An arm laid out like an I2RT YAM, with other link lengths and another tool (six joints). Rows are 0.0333 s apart.
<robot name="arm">
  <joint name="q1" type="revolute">
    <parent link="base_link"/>
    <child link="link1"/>
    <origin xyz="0 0 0.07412" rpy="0 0 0"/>
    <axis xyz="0 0 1"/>
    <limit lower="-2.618" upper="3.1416"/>
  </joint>
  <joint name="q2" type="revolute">
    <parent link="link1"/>
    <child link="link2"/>
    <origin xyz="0.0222 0.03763 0.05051" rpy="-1.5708 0 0"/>
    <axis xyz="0 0 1"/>
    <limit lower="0" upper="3.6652"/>
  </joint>
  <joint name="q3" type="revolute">
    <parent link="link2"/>
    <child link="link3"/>
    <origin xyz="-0.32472 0 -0.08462" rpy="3.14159 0 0"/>
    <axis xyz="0 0 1"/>
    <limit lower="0" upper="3.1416"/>
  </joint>
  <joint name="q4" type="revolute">
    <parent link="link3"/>
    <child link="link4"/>
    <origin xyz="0.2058 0.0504 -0.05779" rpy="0 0 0"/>
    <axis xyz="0 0 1"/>
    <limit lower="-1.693" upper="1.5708"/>
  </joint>
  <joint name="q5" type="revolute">
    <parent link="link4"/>
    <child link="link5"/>
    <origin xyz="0.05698 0.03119 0.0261" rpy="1.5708 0 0"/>
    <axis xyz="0 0 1"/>
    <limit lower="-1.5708" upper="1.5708"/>
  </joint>
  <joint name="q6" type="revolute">
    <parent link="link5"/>
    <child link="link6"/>
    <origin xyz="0.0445 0 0.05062" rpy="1.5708 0 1.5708"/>
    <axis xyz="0 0 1"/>
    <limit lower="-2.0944" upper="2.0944"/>
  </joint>
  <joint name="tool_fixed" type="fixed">
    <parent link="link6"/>
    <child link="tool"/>
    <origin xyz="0.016 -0.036 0.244" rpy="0.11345 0 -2.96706"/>
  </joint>
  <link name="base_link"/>
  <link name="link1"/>
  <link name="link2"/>
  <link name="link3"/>
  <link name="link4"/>
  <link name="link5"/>
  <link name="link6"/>
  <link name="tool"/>
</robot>
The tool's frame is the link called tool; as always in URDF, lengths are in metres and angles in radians.
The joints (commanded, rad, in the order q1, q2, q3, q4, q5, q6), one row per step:
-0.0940 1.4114 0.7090 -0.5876 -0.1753 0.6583
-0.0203 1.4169 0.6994 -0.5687 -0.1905 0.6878
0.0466 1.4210 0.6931 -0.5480 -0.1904 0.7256
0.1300 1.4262 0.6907 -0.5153 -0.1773 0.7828
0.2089 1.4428 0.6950 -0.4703 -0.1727 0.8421
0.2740 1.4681 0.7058 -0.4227 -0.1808 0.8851
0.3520 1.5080 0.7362 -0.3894 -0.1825 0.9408
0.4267 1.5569 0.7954 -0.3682 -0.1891 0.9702
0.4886 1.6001 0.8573 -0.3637 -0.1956 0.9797
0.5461 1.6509 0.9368 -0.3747 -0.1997 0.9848
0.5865 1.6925 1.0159 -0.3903 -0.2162 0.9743
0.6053 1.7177 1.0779 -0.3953 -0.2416 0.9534
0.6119 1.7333 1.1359 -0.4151 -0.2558 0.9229
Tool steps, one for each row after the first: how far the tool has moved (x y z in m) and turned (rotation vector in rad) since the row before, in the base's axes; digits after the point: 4 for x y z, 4 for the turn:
0.0016 0.0227 -0.0023 0.0227 0.0003 0.0501
0.0020 0.0166 -0.0013 0.0105 -0.0030 0.0313
0.0057 0.0178 0.0004 0.0058 -0.0142 0.0258
0.0095 0.0213 0.0011 0.0185 -0.0195 0.0223
0.0107 0.0238 0.0016 0.0283 -0.0193 0.0285
0.0096 0.0280 0.0014 0.0259 -0.0060 0.0281
0.0142 0.0339 0.0063 0.0265 -0.0173 0.0511
0.0101 0.0312 0.0065 0.0184 -0.0148 0.0564
0.0101 0.0318 0.0070 0.0134 -0.0116 0.0549
0.0087 0.0304 0.0096 0.0211 -0.0151 0.0573
0.0088 0.0246 0.0122 0.0304 -0.0235 0.0491
0.0088 0.0149 0.0125 0.0145 -0.0266 0.0392

